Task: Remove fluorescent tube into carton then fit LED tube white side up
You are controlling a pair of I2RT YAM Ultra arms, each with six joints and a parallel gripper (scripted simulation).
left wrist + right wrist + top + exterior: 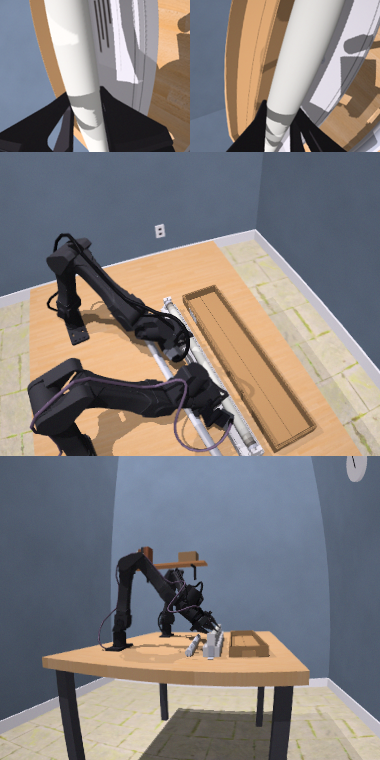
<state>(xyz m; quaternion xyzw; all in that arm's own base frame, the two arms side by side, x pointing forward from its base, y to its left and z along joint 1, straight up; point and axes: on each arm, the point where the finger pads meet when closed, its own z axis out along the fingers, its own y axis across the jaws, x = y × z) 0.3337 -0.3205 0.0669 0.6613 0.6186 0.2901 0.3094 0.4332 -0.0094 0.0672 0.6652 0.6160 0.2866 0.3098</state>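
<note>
Now: the old fluorescent tube 120 mm to the right of my left hand and 20 mm ahead of it. The rest, counted from my left hand: light fixture: 120 mm to the right, 20 mm ahead, 10 mm below; then LED tube: 140 mm to the right, 80 mm behind, 50 mm below; then brown carton: 150 mm ahead, 90 mm to the right, 50 mm below.
Now: the old fluorescent tube 20 mm behind my right hand and 120 mm to the left of it. The rest, counted from my right hand: light fixture (20 mm behind, 120 mm to the left, 10 mm below); then LED tube (120 mm behind, 100 mm to the left, 50 mm below); then lampholder (20 mm ahead, 180 mm to the right).
</note>
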